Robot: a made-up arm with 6 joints.
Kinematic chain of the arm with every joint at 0, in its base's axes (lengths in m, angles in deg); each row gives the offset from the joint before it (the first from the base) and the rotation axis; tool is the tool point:
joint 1: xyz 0 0 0.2 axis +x
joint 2: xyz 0.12 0 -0.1 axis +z
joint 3: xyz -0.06 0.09 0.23 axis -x
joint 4: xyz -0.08 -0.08 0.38 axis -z
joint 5: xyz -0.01 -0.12 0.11 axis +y
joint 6: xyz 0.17 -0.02 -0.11 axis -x
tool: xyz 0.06 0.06 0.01
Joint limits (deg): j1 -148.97..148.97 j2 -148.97..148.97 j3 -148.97..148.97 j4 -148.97..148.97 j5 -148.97..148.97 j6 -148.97..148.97
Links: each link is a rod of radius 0.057 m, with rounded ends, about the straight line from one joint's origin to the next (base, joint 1, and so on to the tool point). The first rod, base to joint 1, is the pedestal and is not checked.
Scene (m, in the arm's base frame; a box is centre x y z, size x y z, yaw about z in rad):
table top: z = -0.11
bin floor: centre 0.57 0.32 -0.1 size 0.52 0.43 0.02 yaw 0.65
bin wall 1: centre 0.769 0.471 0 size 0.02 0.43 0.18 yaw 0.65
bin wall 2: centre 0.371 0.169 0 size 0.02 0.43 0.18 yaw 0.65
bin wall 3: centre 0.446 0.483 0 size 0.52 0.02 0.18 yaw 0.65
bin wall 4: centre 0.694 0.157 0 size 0.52 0.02 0.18 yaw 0.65
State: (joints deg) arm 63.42 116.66 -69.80 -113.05 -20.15 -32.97
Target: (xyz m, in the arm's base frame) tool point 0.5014 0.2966 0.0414
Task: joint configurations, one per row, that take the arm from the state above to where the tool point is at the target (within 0.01 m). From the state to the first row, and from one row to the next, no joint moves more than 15 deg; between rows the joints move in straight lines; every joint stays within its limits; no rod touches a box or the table.
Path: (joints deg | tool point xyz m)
1: 65.62 118.16 -72.17 -108.68 -6.09 -27.64 | 0.4264 -0.3748 0.3932
2: 67.83 119.66 -74.54 -104.31 7.97 -22.32 | 0.3801 -0.3315 0.3638
3: 70.03 121.16 -76.92 -99.94 22.03 -16.99 | 0.3395 -0.2760 0.3352
4: 72.24 122.66 -79.29 -95.56 36.09 -11.66 | 0.3079 -0.2104 0.3076
5: 74.44 124.16 -81.66 -91.19 50.15 -6.33 | 0.2883 -0.1374 0.2816
6: 76.65 125.66 -84.03 -86.82 64.21 -1.01 | 0.2827 -0.0601 0.2585
7: 78.85 127.16 -86.40 -82.45 78.27 4.32 | 0.2920 0.0179 0.2399
8: 81.06 128.66 -88.78 -78.08 92.33 9.65 | 0.3158 0.0929 0.2282
9: 83.26 130.16 -91.15 -73.71 106.39 14.97 | 0.3524 0.1610 0.2258
10: 85.47 131.65 -93.52 -69.33 120.45 20.30 | 0.3987 0.2192 0.2346
11: 87.67 133.15 -95.89 -64.96 134.51 25.63 | 0.4501 0.2649 0.2563
12: 89.87 134.65 -98.26 -60.59 148.57 30.96 | 0.5014 0.2966 0.2915
13: 83.99 126.39 -101.53 -54.24 148.77 31.11 | 0.5110 0.3100 0.1658
14: 78.10 118.12 -104.79 -47.90 148.97 31.26 | 0.5014 0.2966 0.0414

